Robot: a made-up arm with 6 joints. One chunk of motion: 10 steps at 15 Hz.
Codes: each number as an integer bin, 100 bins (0 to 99) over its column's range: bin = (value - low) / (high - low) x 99, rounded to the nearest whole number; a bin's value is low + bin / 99 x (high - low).
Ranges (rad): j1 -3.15..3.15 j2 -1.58..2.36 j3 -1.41..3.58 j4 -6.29..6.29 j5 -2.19..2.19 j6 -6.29..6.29
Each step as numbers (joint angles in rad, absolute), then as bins.
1 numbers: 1.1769 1.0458 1.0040 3.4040 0.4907 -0.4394
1 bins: 68 66 48 76 61 46
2 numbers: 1.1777 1.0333 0.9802 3.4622 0.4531 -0.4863
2 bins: 68 66 47 77 60 46
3 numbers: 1.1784 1.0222 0.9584 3.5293 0.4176 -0.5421
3 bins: 68 65 47 77 59 45
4 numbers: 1.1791 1.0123 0.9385 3.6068 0.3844 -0.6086
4 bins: 68 65 47 78 58 45
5 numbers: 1.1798 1.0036 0.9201 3.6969 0.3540 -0.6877
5 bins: 68 65 46 79 58 44
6 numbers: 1.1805 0.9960 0.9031 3.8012 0.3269 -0.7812
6 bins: 68 65 46 79 57 43
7 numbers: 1.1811 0.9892 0.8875 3.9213 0.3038 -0.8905
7 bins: 68 65 46 80 56 42
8 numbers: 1.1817 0.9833 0.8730 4.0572 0.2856 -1.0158
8 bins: 68 64 45 81 56 42
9 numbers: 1.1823 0.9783 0.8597 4.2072 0.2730 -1.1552
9 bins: 68 64 45 83 56 40
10 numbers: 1.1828 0.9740 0.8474 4.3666 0.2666 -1.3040
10 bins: 68 64 45 84 56 39
